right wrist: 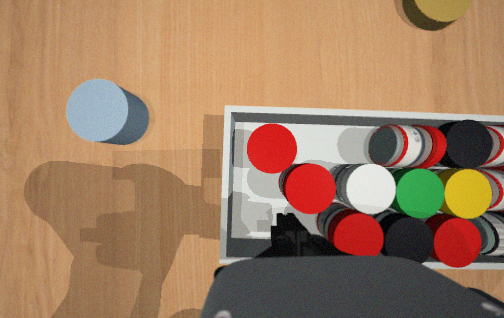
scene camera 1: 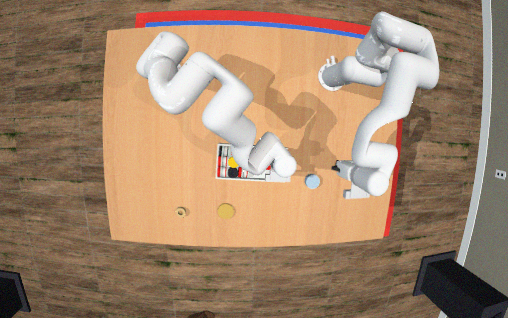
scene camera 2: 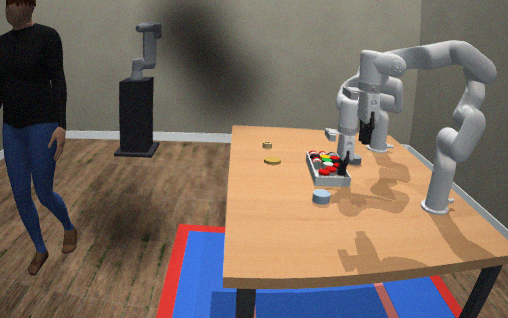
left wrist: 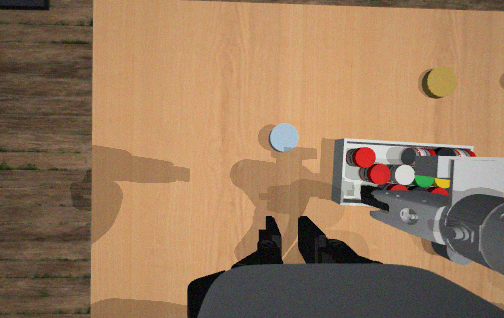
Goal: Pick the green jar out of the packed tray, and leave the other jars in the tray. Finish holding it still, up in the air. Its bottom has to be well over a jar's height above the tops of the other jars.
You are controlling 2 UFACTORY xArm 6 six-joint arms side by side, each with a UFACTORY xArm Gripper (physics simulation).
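Frame: origin at the left arm's base, x ahead, y left, z up, level; millimetres.
Seen in the pictures: left gripper, fingertip midpoint: (scene camera 2: 364,142) (left wrist: 285,231); right gripper, fingertip midpoint: (right wrist: 284,227) (scene camera 2: 341,175) (left wrist: 364,192); left arm's base at its link origin: (scene camera 1: 331,77) (scene camera 2: 434,207); right arm's base at its link origin: (scene camera 2: 376,149).
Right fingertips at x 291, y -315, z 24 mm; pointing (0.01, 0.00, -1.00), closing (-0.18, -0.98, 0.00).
Pixels of each thing's top centre, then the offset from my right fingertips to it.
- green jar at its top centre: (right wrist: 420,193) (left wrist: 424,177) (scene camera 2: 327,159) 16 mm ahead, 119 mm right, 21 mm up
- tray at its top centre: (right wrist: 378,188) (left wrist: 407,175) (scene camera 2: 327,164) (scene camera 1: 251,163) 24 mm ahead, 90 mm right, 14 mm up
- white jar at its top centre: (right wrist: 371,188) (left wrist: 404,174) 28 mm ahead, 77 mm right, 21 mm up
- yellow jar at its top centre: (right wrist: 468,193) (left wrist: 444,178) 7 mm ahead, 162 mm right, 21 mm up
- black jar at its top centre: (right wrist: 409,242) (left wrist: 419,197) 23 mm back, 101 mm right, 21 mm up
- light blue cylinder at its top centre: (right wrist: 97,110) (left wrist: 284,137) (scene camera 2: 322,192) (scene camera 1: 313,182) 150 mm ahead, 159 mm left, 6 mm up
- gold disc at its top centre: (left wrist: 442,81) (scene camera 2: 272,159) (scene camera 1: 225,211) 220 mm ahead, 232 mm right, 12 mm down
- small ring-shaped piece at its top centre: (scene camera 2: 267,142) 192 mm ahead, 428 mm right, 2 mm down
The green jar (scene camera 2: 327,161) (left wrist: 424,181) (right wrist: 420,192) stands in the tray (scene camera 2: 332,183) (left wrist: 338,170) (right wrist: 226,185), between the white jar (right wrist: 370,188) and the yellow jar (right wrist: 468,193). Red jars (right wrist: 358,235) (right wrist: 457,242) and a black jar (right wrist: 409,241) stand along the near row in the right wrist view. My right gripper (scene camera 2: 344,172) (left wrist: 364,192) (right wrist: 284,227) is shut and empty, low at the tray's end, left of and below the green jar in the right wrist view. My left gripper (scene camera 2: 366,137) (left wrist: 285,231) is open and empty, high above the table.
Red jars (right wrist: 271,148) (right wrist: 310,188) stand near the tray's left end in the right wrist view. Another jar (right wrist: 407,145) lies on its side there. A light blue cylinder (scene camera 1: 312,181) (scene camera 2: 321,196), a gold disc (scene camera 1: 226,211) and a small ring-shaped piece (scene camera 2: 267,145) stand outside the tray.
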